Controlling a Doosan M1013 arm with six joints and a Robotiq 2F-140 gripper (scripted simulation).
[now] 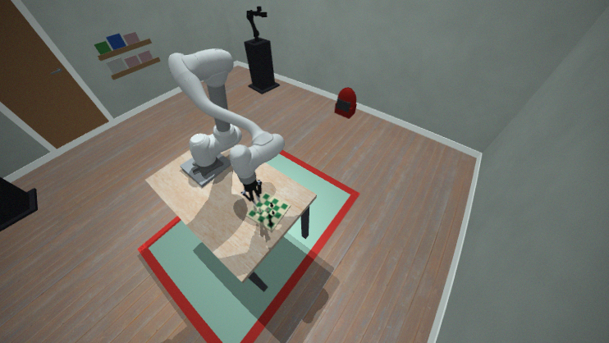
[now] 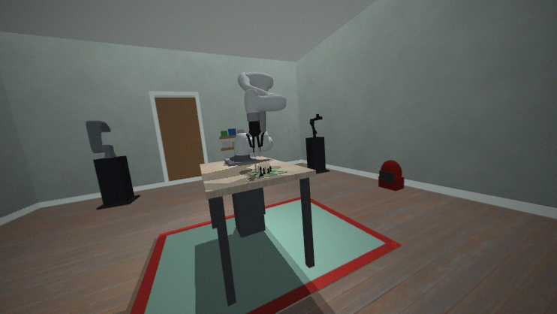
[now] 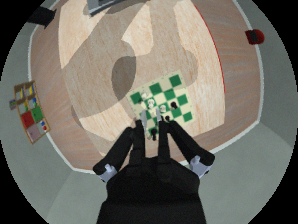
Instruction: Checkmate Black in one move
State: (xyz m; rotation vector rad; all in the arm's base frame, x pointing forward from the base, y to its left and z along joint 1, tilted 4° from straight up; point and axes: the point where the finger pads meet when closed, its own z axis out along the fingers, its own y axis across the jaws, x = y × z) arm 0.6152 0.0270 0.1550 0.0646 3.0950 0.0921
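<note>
My gripper is now 120 mm above the white chess piece. Round my hand: chessboard 150 mm below, 40 mm to the left, 30 mm ahead.
</note>
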